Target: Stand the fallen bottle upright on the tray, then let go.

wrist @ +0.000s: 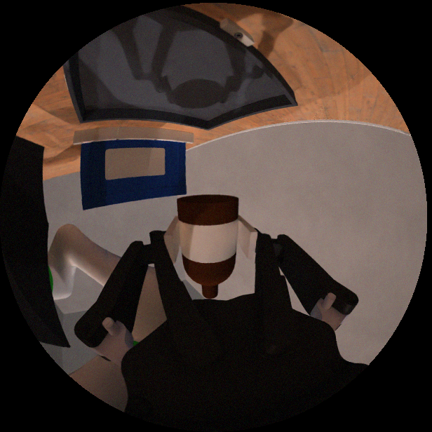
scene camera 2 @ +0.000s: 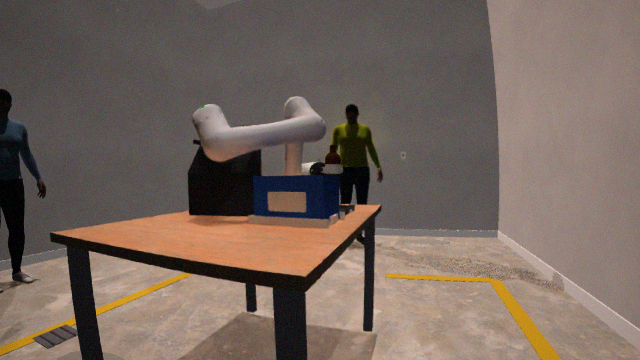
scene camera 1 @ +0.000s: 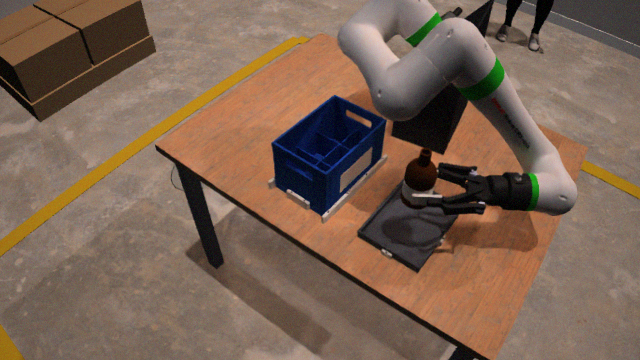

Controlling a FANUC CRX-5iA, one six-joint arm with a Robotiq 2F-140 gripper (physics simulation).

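Places are measured from the arm's base along level axes (x ahead, y left, z up), in centimetres.
Pixels of known places: gripper, fingertip midpoint: (scene camera 2: 334, 169) (scene camera 1: 410, 186).
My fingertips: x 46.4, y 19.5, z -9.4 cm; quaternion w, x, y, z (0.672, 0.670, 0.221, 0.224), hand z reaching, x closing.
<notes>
Behind a point stands the place of what it marks.
The brown bottle with a white label (scene camera 1: 420, 175) @[z -2.7, x 48.0, y 22.0 cm] (scene camera 2: 333, 158) @[z -4.4, x 46.8, y 17.7 cm] (wrist: 208, 242) is upright, neck up, in scene camera 1. My gripper (scene camera 1: 425, 189) (wrist: 207, 225) comes at it level from the side and is shut on it, one finger pad on each side of the label. The dark tray (scene camera 1: 417, 254) @[z -28.9, x 48.7, y 27.0 cm] (scene camera 2: 347, 206) @[z -27.5, x 49.8, y 29.5 cm] (wrist: 112, 97) lies flat on the table below. The bottle hangs above the tray, apart from it, and its shadow falls on the tray floor. In scene camera 2, the blue crate hides most of the tray and possibly the bottle's lower edge.
A blue crate with dividers (scene camera 1: 327, 192) @[z -19.2, x 54.0, y 0.6 cm] (scene camera 2: 325, 197) @[z -19.4, x 55.0, y -15.7 cm] (wrist: 95, 192) stands beside the tray, inside pale brackets on the wooden table (scene camera 1: 225, 145) @[z -29.4, x 53.1, y -42.7 cm] (scene camera 2: 200, 242) @[z -29.4, x 31.9, y -50.2 cm] (wrist: 350, 95). A tall black box (scene camera 1: 432, 125) @[z -19.3, x 12.0, y 7.9 cm] (scene camera 2: 225, 187) @[z -16.7, x 4.6, y -6.5 cm] (wrist: 22, 225) stands behind the tray, near the arm. Small pale brackets sit at the tray's edges.
</notes>
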